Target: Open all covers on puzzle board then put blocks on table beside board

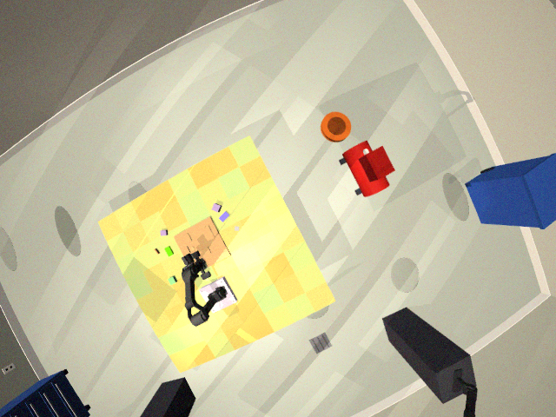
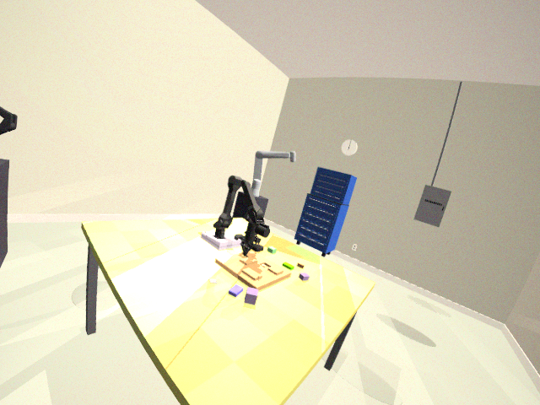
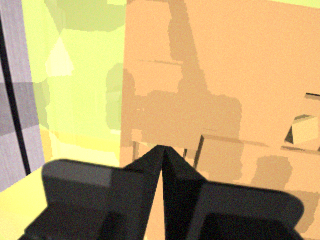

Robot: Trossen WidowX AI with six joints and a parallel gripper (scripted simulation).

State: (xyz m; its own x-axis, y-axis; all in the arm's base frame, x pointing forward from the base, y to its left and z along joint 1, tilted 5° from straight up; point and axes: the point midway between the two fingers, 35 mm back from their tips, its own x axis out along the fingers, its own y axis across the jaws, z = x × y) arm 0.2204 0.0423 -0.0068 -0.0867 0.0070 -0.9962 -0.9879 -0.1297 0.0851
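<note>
Right now the tan puzzle board is 10 cm ahead of my gripper tip and 3 cm to the right of it. Round my gripper tip: lilac block: 29 cm ahead, 21 cm to the left, 1 cm below; then brown block: 18 cm ahead, 31 cm to the left, 1 cm below.
</note>
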